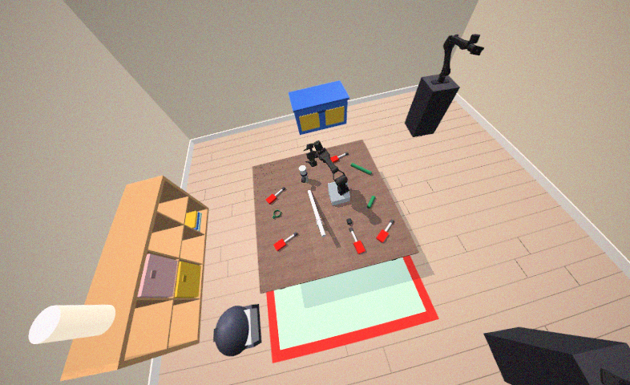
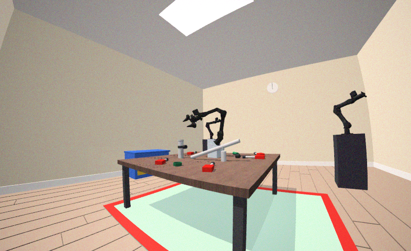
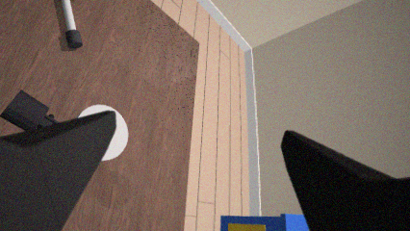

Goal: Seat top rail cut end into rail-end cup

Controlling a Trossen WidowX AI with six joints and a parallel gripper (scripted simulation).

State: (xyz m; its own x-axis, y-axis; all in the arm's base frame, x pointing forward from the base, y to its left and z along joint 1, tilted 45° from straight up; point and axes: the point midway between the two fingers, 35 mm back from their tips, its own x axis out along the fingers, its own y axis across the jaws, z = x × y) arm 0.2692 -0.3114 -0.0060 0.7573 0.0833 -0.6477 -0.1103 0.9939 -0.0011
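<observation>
The dark brace band is 5 cm ahead of my gripper tip, 2 cm to the left of it and 26 cm below it. Also, from my gripper tip: loop cap (3 cm behind, 49 cm to the left, 28 cm below).
</observation>
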